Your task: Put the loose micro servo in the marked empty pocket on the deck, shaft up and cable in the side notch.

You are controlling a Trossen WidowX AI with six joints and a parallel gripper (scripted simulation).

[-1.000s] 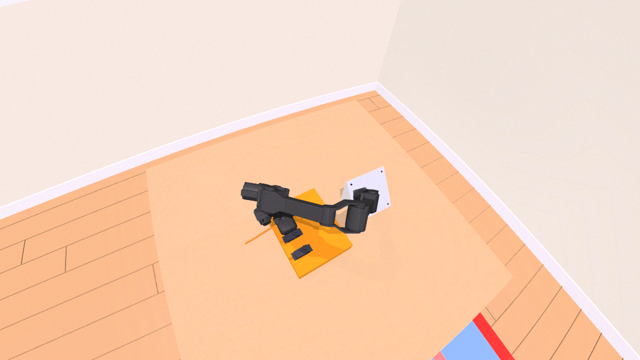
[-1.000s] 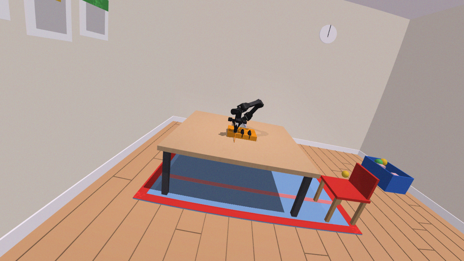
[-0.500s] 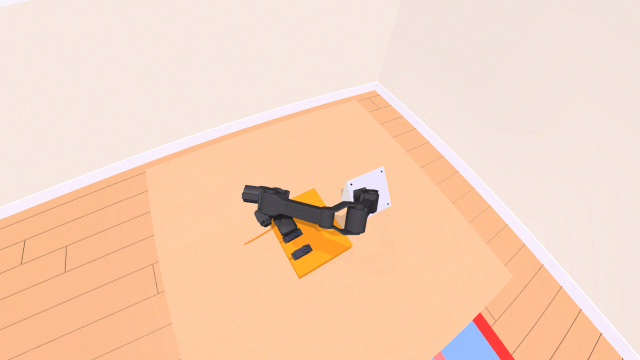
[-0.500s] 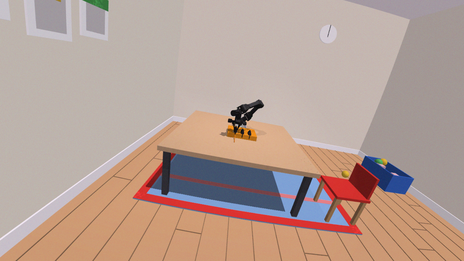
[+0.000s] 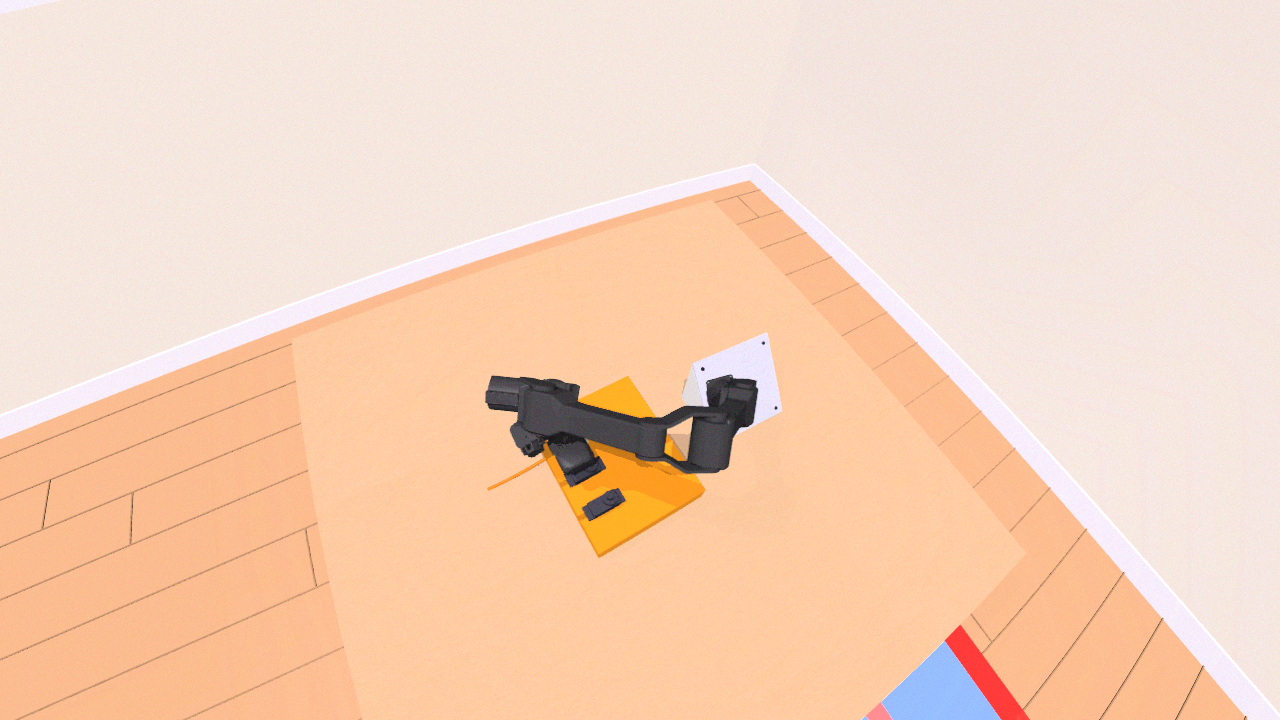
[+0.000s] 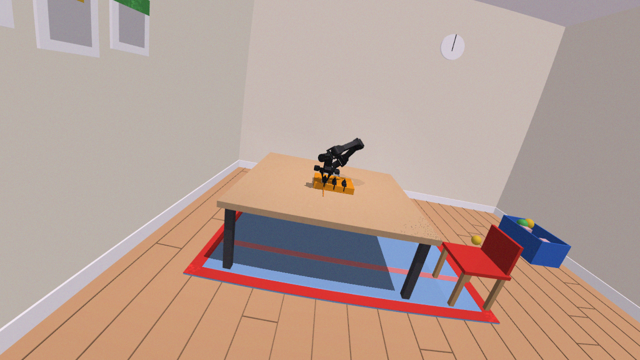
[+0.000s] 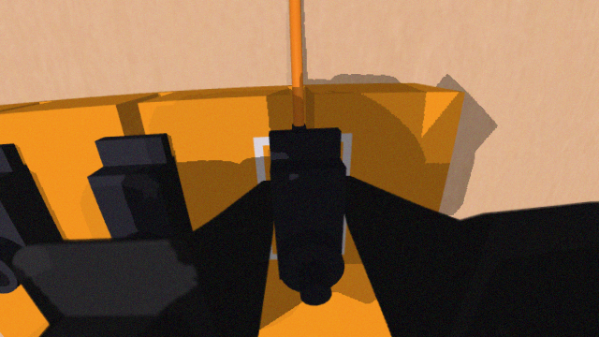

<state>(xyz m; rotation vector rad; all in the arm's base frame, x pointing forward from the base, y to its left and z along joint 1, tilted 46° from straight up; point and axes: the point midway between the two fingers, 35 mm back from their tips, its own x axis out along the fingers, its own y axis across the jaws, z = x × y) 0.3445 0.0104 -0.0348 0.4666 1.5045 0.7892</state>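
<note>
Now: the orange deck 130 mm behind my gripper tip, 50 mm to the left of it and 40 mm below it.
</note>
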